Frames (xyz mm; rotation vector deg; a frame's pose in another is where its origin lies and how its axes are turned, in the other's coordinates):
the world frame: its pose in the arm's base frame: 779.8 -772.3 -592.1 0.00 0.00 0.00
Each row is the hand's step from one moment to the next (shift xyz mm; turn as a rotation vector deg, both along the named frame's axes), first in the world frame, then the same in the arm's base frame.
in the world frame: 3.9 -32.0 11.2 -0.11 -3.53 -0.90
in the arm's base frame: 3.9 -32.0 11.2 -0.11 -3.53 -0.90
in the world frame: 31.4 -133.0 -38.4 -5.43 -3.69 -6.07
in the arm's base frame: 31.4 -133.0 -38.4 -5.43 -3.69 -6.07
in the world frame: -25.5 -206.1 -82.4 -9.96 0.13 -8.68
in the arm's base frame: -25.5 -206.1 -82.4 -9.96 0.13 -8.68
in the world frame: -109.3 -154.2 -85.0 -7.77 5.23 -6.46
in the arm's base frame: -109.3 -154.2 -85.0 -7.77 5.23 -6.46
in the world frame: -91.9 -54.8 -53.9 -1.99 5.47 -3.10
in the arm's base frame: -91.9 -54.8 -53.9 -1.99 5.47 -3.10
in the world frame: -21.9 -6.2 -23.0 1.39 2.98 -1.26
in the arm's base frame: -21.9 -6.2 -23.0 1.39 2.98 -1.26
